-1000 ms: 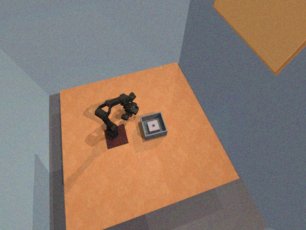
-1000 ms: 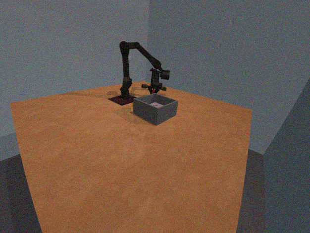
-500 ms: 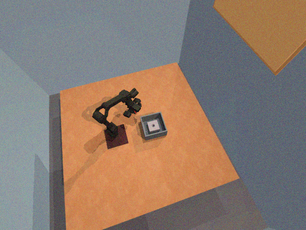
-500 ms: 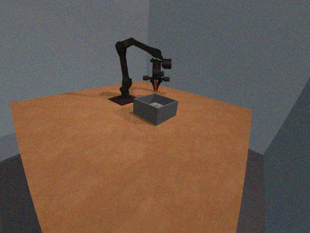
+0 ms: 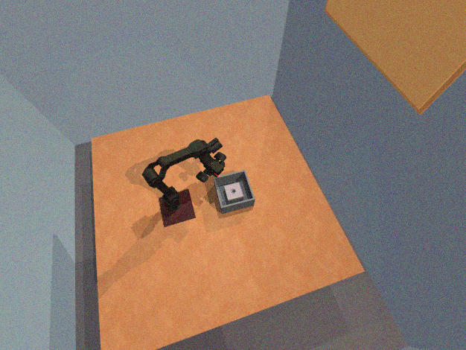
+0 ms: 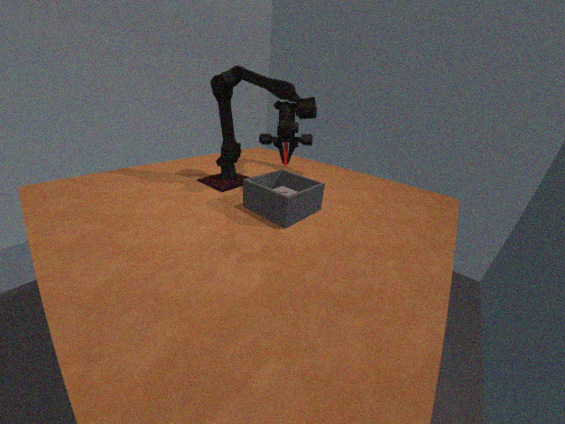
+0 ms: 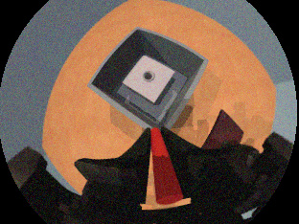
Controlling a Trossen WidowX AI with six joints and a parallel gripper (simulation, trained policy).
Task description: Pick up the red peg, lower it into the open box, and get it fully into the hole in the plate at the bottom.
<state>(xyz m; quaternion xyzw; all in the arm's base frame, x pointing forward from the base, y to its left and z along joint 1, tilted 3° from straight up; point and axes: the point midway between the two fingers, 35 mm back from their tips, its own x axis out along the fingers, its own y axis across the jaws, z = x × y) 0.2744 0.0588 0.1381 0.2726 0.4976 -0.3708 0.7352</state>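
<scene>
Right now my gripper tip is 8 cm to the left of the light grey plate, 8 cm above it and 7 cm short of it. The rest, counted from my gripper tip: red peg (3 cm above, 1 cm to the left, 1 cm behind); grey box (10 cm below, 8 cm to the right, 7 cm ahead).
</scene>
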